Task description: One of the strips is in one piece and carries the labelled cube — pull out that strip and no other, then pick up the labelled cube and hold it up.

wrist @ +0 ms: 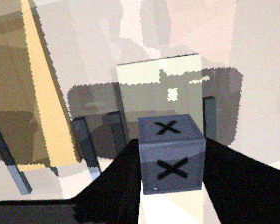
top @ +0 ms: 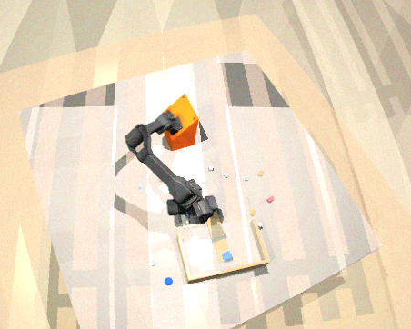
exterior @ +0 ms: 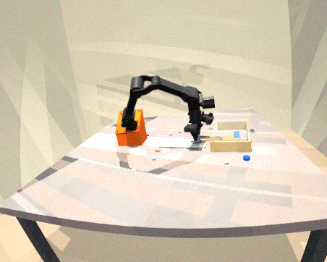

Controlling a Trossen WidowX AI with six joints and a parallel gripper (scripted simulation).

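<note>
Now: gripper tip 90 mm to the right of the tan strip, 50 mm short of it and 30 mm above it. Round my gripper tip: labelled cube: 10 mm above; blue disc: 240 mm ahead, 160 mm to the right, 30 mm below; pink bit: 370 mm to the left, 30 mm below, 10 mm ahead.
</note>
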